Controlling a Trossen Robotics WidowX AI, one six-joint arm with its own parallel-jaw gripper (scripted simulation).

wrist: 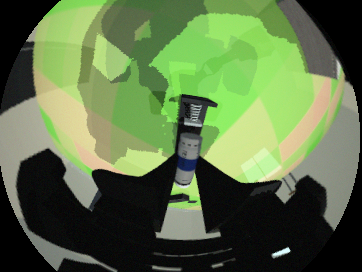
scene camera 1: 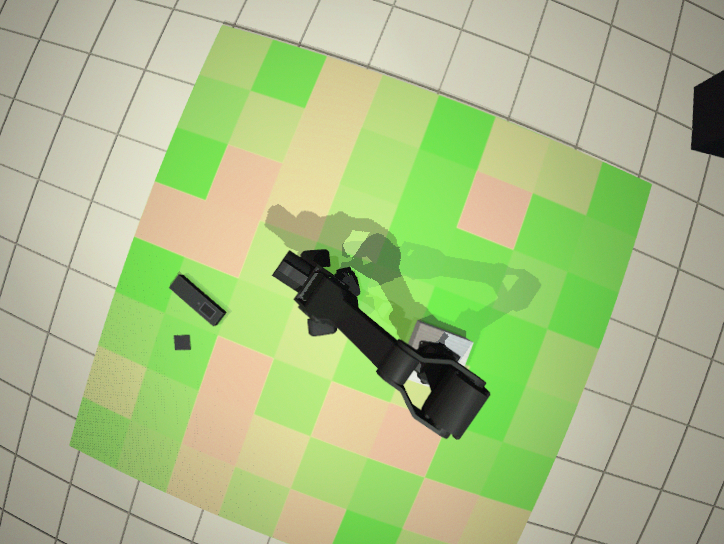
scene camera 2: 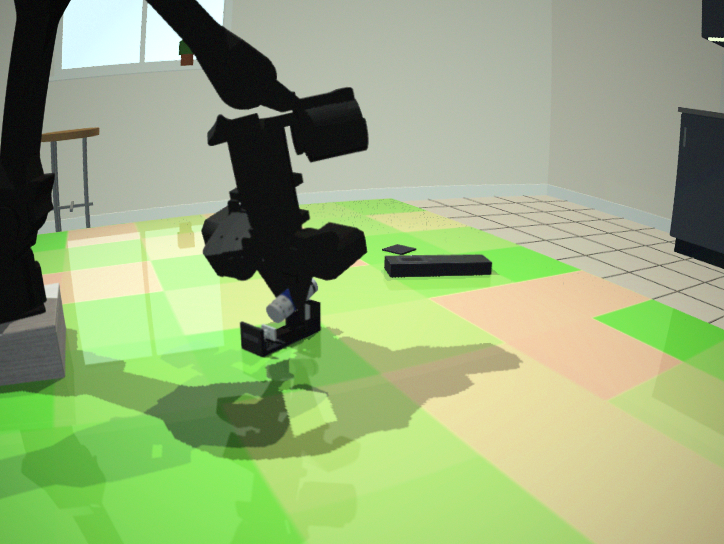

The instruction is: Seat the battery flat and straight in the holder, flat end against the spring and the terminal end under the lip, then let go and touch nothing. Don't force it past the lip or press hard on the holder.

Labels:
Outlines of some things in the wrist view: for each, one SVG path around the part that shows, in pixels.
A battery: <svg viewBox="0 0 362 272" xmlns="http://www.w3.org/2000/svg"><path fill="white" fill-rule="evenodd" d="M196 133L181 133L180 145L178 145L178 157L180 159L178 159L176 179L174 179L174 184L180 188L189 188L190 184L192 184L194 172L196 172L202 143L202 136L196 135Z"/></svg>

